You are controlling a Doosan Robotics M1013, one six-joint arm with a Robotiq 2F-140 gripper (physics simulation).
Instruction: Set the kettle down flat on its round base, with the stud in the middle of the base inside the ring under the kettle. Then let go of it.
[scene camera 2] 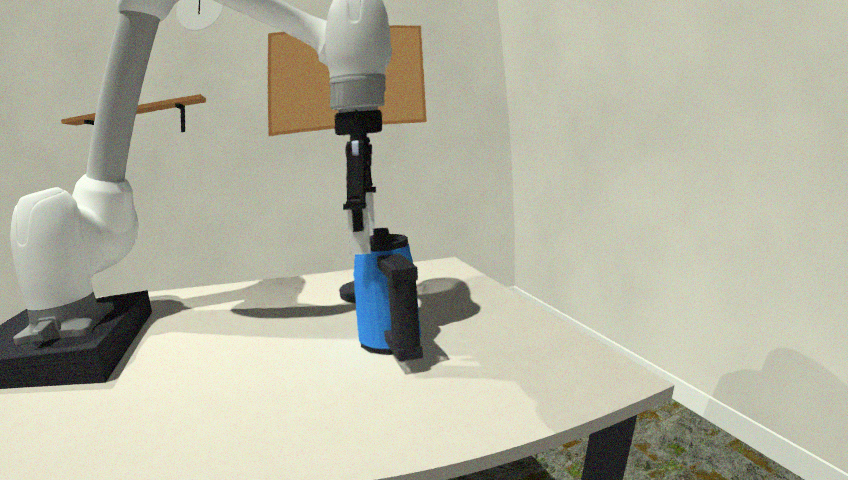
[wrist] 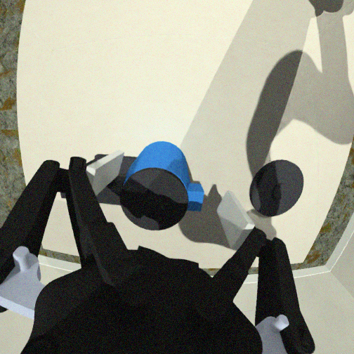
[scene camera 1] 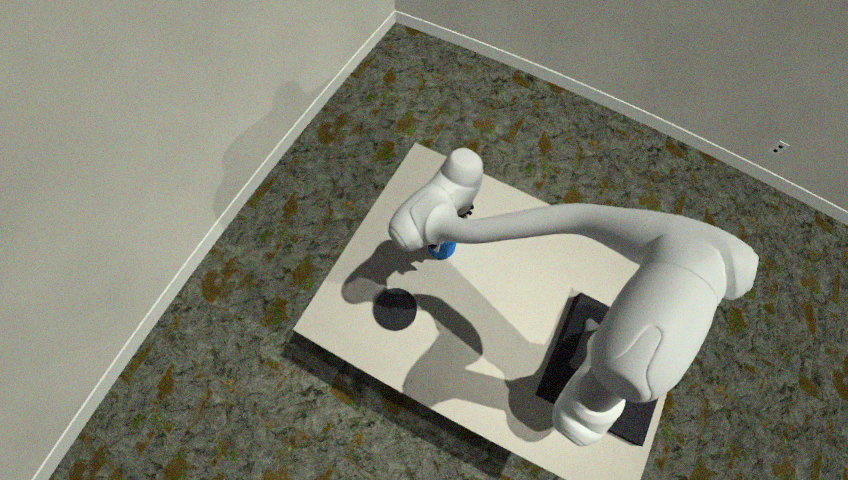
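The blue kettle with a black lid stands upright on the table, apart from its base. Its black handle is on the near side in scene camera 2; its short blue spout points towards the base side in the wrist view. The black round base lies flat on the table; its small stud shows faintly. My gripper is open and empty, pointing down at about lid height, with one finger over the handle side and the other beyond the spout. The ring under the kettle is hidden.
The white table carries the arm's dark mounting block. The arm's forearm passes above the table and partly hides the kettle in scene camera 1. Walls stand beyond the table; arm shadows fall across the base.
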